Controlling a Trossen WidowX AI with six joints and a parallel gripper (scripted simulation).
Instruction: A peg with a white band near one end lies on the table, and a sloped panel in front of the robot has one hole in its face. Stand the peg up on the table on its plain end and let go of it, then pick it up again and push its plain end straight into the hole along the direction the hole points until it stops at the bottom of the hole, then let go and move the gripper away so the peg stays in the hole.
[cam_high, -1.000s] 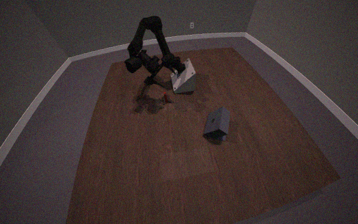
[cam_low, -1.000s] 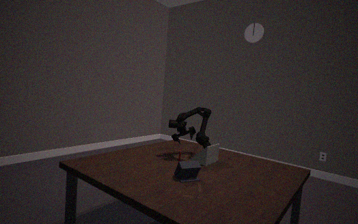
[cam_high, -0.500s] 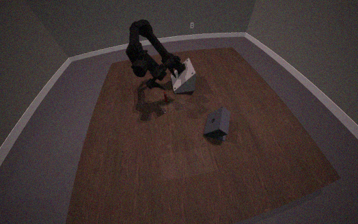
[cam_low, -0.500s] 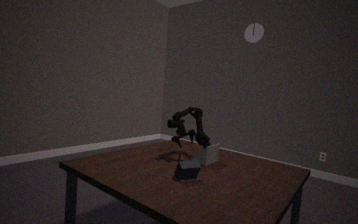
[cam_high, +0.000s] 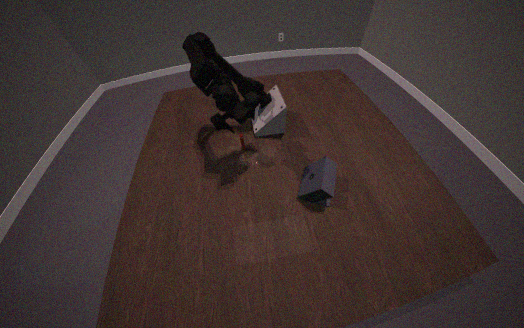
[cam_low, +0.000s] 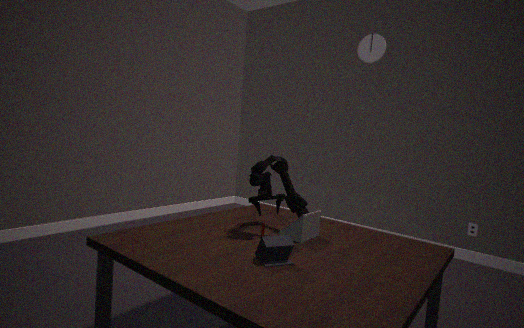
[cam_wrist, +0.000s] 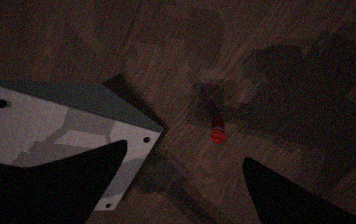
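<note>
Now: gripper tip 2 cm short of the red peg, 2 cm to the left of it and 6 cm above it. From my gripper tip the other things lie so: grey sloped panel (24 cm ahead, 23 cm to the left, 7 cm below).
</note>
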